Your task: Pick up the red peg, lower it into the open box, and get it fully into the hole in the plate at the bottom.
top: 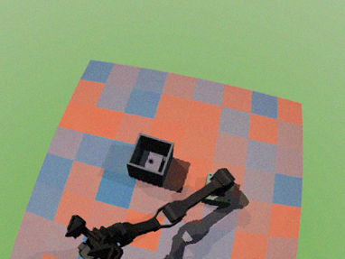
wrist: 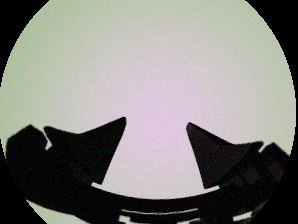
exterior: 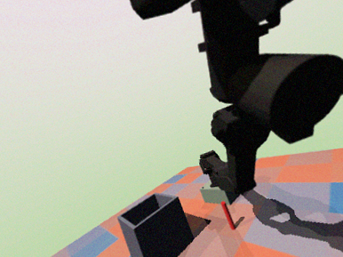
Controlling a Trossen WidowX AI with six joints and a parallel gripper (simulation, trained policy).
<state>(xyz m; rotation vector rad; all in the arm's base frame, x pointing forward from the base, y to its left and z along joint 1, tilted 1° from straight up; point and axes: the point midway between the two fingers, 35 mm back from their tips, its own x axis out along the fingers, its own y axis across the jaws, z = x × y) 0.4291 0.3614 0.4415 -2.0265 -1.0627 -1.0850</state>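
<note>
Now: gripper tip 270 mm past the red peg, 280 mm to the left of it and 490 mm above it. From my gripper tip the other things lie so: pale grey plate (150 mm behind, 490 mm to the right, 480 mm below).
</note>
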